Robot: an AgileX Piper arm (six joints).
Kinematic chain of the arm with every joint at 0, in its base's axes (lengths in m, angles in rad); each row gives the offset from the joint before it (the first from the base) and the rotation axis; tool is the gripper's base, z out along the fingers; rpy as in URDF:
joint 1: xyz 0 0 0.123 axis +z
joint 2: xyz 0 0 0 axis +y
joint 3: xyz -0.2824 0 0.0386 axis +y
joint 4: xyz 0.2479 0 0.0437 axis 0.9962 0 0.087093
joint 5: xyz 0 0 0 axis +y
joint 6: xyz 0.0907 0 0.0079 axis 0.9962 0 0.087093
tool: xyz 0 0 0 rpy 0 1.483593 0
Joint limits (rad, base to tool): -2.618..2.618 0..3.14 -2.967..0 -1.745..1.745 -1.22..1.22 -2.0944..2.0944
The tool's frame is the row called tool.
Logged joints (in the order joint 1, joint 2, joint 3, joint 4, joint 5, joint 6), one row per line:
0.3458 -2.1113 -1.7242 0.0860 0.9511 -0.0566
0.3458 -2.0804 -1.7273 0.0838 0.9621 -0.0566
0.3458 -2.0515 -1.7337 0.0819 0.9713 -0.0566
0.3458 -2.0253 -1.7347 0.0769 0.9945 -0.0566
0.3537 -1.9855 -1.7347 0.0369 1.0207 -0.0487
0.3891 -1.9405 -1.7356 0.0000 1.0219 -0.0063
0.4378 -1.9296 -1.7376 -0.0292 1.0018 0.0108
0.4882 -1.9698 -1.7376 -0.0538 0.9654 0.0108
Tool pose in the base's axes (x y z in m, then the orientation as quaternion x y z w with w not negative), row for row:
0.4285 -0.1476 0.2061 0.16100 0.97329 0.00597 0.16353
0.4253 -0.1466 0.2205 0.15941 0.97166 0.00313 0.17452
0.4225 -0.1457 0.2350 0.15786 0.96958 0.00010 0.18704
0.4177 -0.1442 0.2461 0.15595 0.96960 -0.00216 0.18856
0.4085 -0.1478 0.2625 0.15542 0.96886 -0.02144 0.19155
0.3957 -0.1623 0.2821 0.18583 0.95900 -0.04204 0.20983
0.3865 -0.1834 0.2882 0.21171 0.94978 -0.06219 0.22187
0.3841 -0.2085 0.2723 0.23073 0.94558 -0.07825 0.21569
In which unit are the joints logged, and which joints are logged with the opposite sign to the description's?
The joints are logged in radians. Opposite sign: joint 1, joint 2.
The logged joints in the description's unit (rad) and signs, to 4 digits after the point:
-0.3458 2.1113 -1.7242 0.0860 0.9511 -0.0566
-0.3458 2.0804 -1.7273 0.0838 0.9621 -0.0566
-0.3458 2.0515 -1.7337 0.0819 0.9713 -0.0566
-0.3458 2.0253 -1.7347 0.0769 0.9945 -0.0566
-0.3537 1.9855 -1.7347 0.0369 1.0207 -0.0487
-0.3891 1.9405 -1.7356 0.0000 1.0219 -0.0063
-0.4378 1.9296 -1.7376 -0.0292 1.0018 0.0108
-0.4882 1.9698 -1.7376 -0.0538 0.9654 0.0108

